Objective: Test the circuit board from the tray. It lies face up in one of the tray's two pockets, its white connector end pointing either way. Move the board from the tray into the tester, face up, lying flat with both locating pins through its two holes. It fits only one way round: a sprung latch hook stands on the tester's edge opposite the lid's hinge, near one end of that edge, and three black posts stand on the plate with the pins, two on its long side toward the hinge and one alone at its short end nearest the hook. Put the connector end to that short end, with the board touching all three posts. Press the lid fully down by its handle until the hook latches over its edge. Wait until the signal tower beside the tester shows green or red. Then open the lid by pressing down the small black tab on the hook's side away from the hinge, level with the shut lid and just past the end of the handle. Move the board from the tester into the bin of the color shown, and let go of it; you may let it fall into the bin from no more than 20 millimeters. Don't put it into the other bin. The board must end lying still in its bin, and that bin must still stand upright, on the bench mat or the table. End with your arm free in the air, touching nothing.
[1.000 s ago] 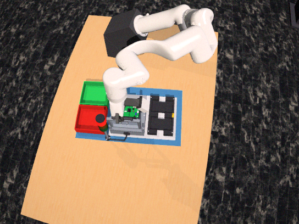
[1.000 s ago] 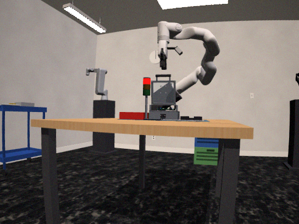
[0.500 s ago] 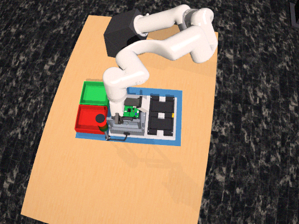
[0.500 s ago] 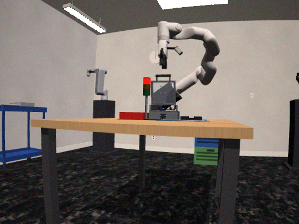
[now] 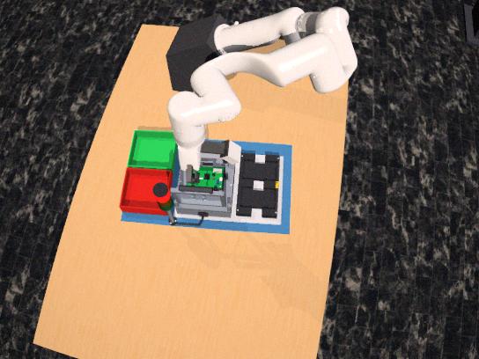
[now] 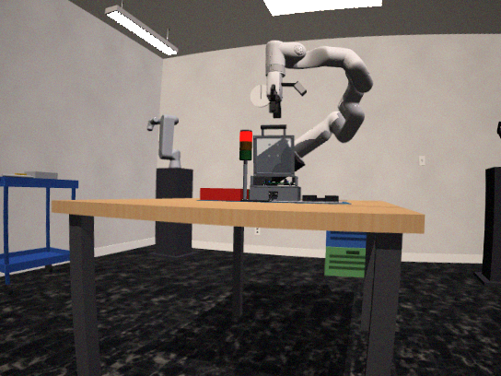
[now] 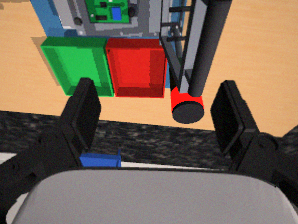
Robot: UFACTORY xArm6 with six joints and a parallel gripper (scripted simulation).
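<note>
My gripper is now 260 mm above the tester plate, 80 mm past it and 10 mm to the left of it. Round my hand: tester lid 150 mm below, 30 mm ahead, 10 mm to the left; black tab 240 mm below, 160 mm behind, 30 mm to the left; red bin 320 mm below, 200 mm to the right.
</note>
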